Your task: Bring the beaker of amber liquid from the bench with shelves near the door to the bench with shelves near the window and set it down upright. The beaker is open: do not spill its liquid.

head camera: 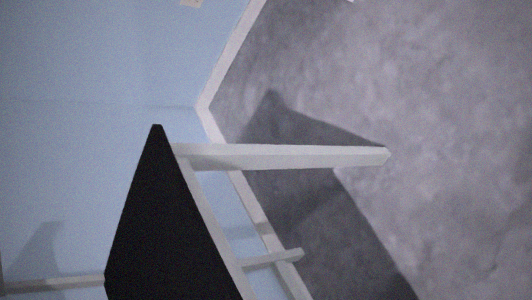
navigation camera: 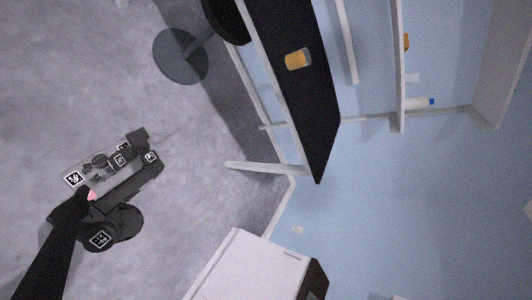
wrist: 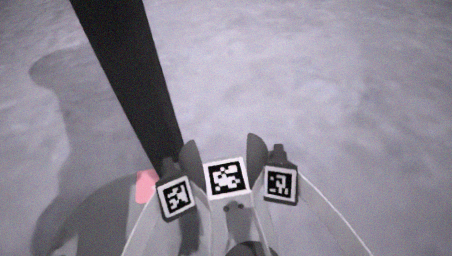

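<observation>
The beaker of amber liquid point(navigation camera: 297, 59) stands upright on the black top of a bench with shelves point(navigation camera: 311, 112) point(head camera: 160, 215), near its front edge. The beaker does not show in the head or wrist views. Neither door nor window shows, so which bench this is cannot be told from these frames. My gripper point(wrist: 222, 155) point(navigation camera: 90, 173) is open, with nothing between its fingers. It is folded back close to my base, over the floor, well apart from the bench and beaker.
A stool with a round base point(navigation camera: 169, 56) stands at the bench. A bench leg point(head camera: 280, 157) point(navigation camera: 265, 167) slants over the floor. A white cabinet point(navigation camera: 250, 265) stands beyond the bench's end. A wall shelf point(navigation camera: 396, 65) holds a white bottle with a blue cap point(navigation camera: 416, 103).
</observation>
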